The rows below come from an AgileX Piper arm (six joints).
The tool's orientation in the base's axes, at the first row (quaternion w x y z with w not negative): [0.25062, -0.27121, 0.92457, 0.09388]
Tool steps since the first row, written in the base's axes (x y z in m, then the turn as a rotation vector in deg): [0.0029, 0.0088, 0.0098, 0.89, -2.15, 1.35]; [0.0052, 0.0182, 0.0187, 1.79, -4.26, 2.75]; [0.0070, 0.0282, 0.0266, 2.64, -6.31, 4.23]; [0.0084, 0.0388, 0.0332, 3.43, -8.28, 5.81]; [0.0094, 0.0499, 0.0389, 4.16, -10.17, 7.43]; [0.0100, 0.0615, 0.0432, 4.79, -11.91, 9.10]
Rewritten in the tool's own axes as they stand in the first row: [-0.0111, 0.0061, -0.0045, -0.36, -2.23, -1.45]; [-0.0217, 0.0131, -0.0082, -0.78, -4.44, -2.94]; [-0.0316, 0.0207, -0.0112, -1.23, -6.56, -4.49]; [-0.0408, 0.0291, -0.0130, -1.72, -8.58, -6.13]; [-0.0495, 0.0380, -0.0140, -2.23, -10.50, -7.80]; [-0.0574, 0.0475, -0.0139, -2.75, -12.23, -9.51]
